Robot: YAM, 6 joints.
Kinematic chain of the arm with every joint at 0, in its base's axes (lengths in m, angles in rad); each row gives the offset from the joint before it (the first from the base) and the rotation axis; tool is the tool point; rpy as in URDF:
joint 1: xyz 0 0 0.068 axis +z
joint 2: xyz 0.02 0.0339 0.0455 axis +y
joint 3: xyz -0.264 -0.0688 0 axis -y
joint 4: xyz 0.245 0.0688 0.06 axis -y
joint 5: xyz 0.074 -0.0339 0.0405 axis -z
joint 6: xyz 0.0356 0 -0.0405 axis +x
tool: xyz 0 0 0 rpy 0 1.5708 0
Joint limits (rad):
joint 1: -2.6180..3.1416
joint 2: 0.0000..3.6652
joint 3: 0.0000..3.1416
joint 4: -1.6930..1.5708
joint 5: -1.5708..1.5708
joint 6: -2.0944..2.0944
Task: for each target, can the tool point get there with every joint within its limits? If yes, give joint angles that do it. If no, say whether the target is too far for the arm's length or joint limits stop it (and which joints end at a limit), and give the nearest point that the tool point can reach.
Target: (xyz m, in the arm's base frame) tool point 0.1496 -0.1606 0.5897
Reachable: yes | joints -0.7972 1.2592 1.6263 0.4686 0.1460 -1.4896
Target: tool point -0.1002 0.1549 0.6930
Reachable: yes | joints -0.8904 1.1069 2.7518 -0.0034 -0.5822 1.6371
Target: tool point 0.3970 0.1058 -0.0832
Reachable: yes | joints 0.1906 2.9408 1.9549 -1.1904 -0.9352 0.1366
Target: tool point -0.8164 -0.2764 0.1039
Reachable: no: too far | nearest point -0.5639 -0.3016 0.1063 | short by 0.254 m
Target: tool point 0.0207 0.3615 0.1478
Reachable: yes | joints 1.5825 1.8316 0.8793 0.3549 0.7770 0.2825
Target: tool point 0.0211 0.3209 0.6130
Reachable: yes | joints 1.4095 1.7814 2.2927 0.3393 -1.0418 -0.2581
